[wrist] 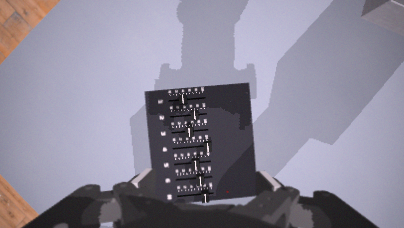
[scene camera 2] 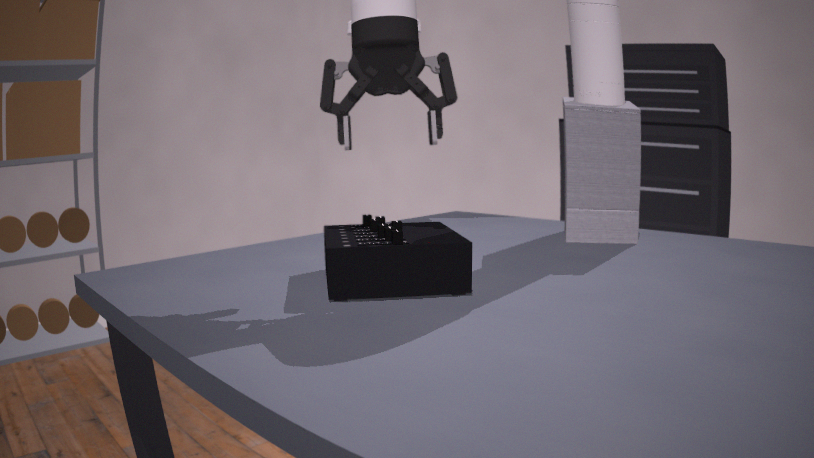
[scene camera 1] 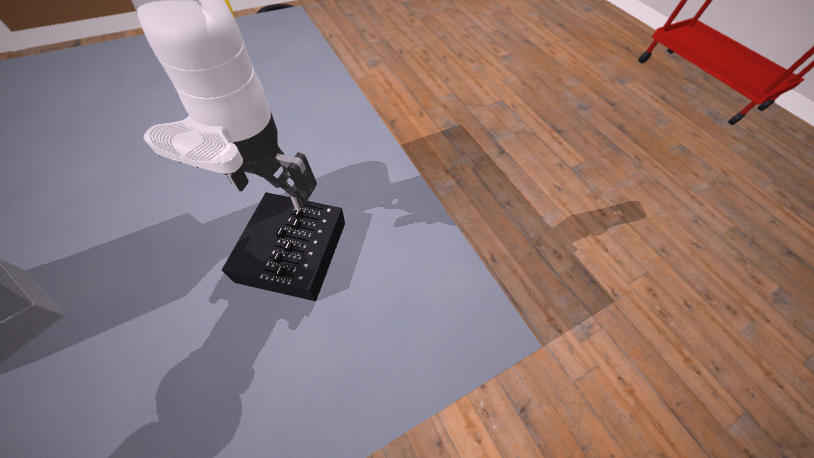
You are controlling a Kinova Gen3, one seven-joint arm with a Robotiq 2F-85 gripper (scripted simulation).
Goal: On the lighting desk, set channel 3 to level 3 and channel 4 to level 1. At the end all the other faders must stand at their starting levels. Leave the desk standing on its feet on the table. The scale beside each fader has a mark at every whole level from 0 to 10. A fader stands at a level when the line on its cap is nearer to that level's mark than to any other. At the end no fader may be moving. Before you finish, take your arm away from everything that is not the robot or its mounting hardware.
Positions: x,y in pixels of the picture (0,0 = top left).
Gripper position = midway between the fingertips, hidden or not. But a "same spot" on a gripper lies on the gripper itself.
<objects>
My gripper shows in the wrist view, in scene camera 2 and in scene camera 1 (pixel 271 195). One and the same spot on my gripper: (wrist: pixel 141 198) is (scene camera 2: pixel 364 90).
</objects>
